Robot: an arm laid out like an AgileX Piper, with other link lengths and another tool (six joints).
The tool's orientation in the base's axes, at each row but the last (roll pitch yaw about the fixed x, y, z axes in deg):
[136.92, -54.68, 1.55]
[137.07, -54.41, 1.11]
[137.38, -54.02, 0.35]
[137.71, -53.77, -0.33]
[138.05, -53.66, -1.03]
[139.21, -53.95, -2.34]
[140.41, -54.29, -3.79]
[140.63, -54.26, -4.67]
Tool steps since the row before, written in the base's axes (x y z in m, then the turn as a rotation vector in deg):
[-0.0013, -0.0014, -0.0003, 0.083, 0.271, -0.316]
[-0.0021, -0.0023, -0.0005, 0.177, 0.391, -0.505]
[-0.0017, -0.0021, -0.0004, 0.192, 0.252, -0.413]
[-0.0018, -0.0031, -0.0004, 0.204, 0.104, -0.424]
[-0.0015, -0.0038, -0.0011, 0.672, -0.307, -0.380]
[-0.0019, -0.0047, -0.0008, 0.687, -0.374, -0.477]
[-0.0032, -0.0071, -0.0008, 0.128, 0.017, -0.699]
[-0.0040, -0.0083, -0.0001, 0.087, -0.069, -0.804]
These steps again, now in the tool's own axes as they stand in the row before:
[-0.0010, 0.0016, 0.0003, -0.206, -0.371, 0.004]
[-0.0017, 0.0026, 0.0005, -0.303, -0.586, 0.061]
[-0.0013, 0.0023, 0.0006, -0.221, -0.455, 0.124]
[-0.0014, 0.0031, 0.0012, -0.222, -0.357, 0.236]
[-0.0017, 0.0032, 0.0022, 0.095, -0.296, 0.770]
[-0.0017, 0.0042, 0.0024, 0.027, -0.292, 0.868]
[-0.0022, 0.0067, 0.0033, -0.494, -0.345, 0.377]
[-0.0020, 0.0083, 0.0034, -0.599, -0.298, 0.460]

